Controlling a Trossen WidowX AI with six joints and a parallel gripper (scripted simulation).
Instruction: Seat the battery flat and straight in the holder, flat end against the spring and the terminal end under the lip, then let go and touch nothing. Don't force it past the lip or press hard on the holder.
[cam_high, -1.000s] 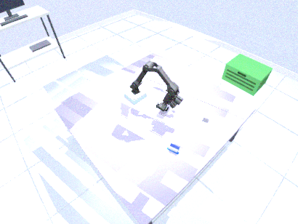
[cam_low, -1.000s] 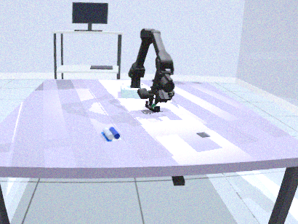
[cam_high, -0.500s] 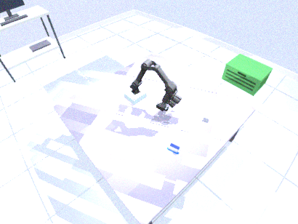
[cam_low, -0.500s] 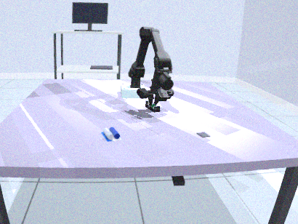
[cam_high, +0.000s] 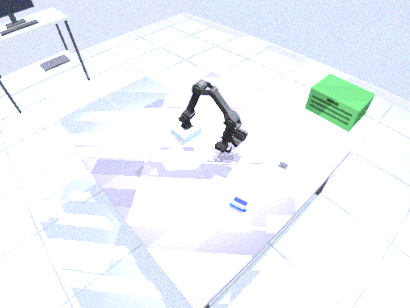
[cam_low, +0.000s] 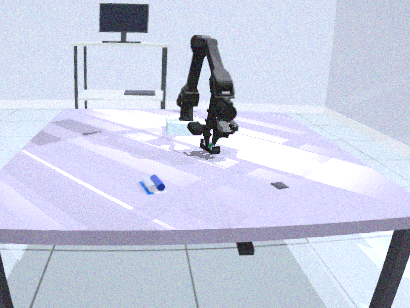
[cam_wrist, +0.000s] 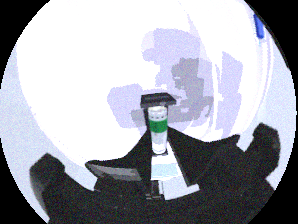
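Now: gripper tip 1 cm below the battery. Also, from my gripper tip: battery blister pack 36 cm ahead, 18 cm to the right.
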